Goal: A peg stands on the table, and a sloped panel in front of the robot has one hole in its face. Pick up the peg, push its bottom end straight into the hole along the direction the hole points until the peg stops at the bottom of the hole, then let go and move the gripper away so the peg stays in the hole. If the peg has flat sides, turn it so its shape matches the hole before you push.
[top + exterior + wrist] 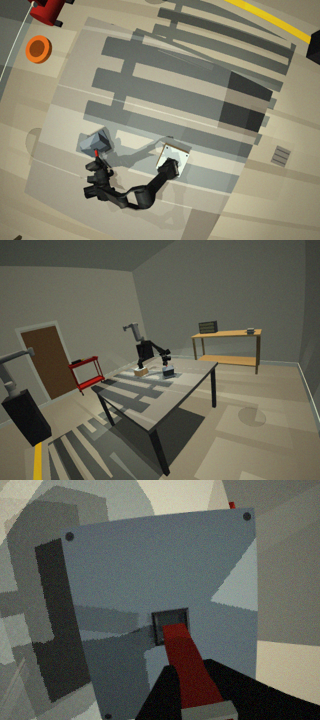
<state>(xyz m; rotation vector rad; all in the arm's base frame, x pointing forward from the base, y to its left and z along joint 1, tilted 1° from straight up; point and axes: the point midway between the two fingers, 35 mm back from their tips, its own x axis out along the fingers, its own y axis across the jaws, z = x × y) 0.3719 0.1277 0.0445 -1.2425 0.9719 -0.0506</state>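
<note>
Now: the grey sloped panel 5 cm below my gripper tip, 5 cm ahead of it and 4 cm to the right of it. Round my gripper tip: red square peg: 1 cm to the left, 1 cm behind, 1 cm above.
</note>
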